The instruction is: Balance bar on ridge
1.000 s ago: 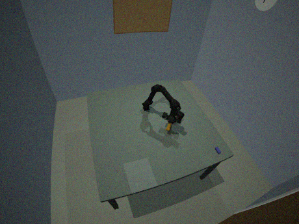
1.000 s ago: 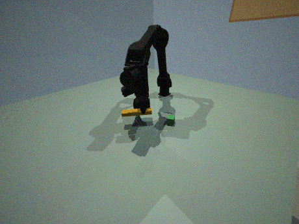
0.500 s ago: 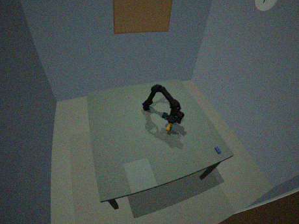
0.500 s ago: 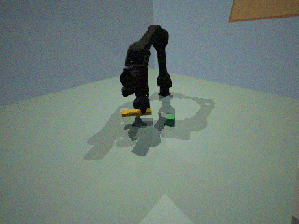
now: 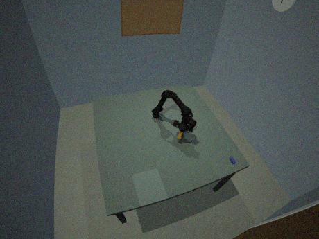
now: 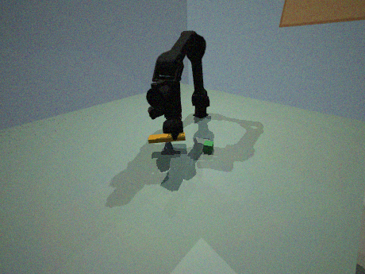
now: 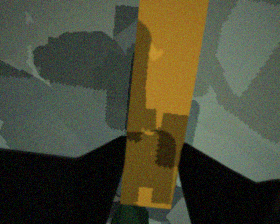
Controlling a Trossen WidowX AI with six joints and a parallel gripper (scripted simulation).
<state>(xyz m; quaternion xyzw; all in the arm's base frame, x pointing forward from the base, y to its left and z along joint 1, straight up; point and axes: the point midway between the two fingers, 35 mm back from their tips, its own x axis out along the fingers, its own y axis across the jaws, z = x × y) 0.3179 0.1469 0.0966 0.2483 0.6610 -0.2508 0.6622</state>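
My gripper tip is now 2 cm short of the bar and 2 cm to the left of it. Also, from my gripper tip: blue object (42 cm ahead, 35 cm to the left, 5 cm below); green cube (9 cm behind, 9 cm to the left, 5 cm below).
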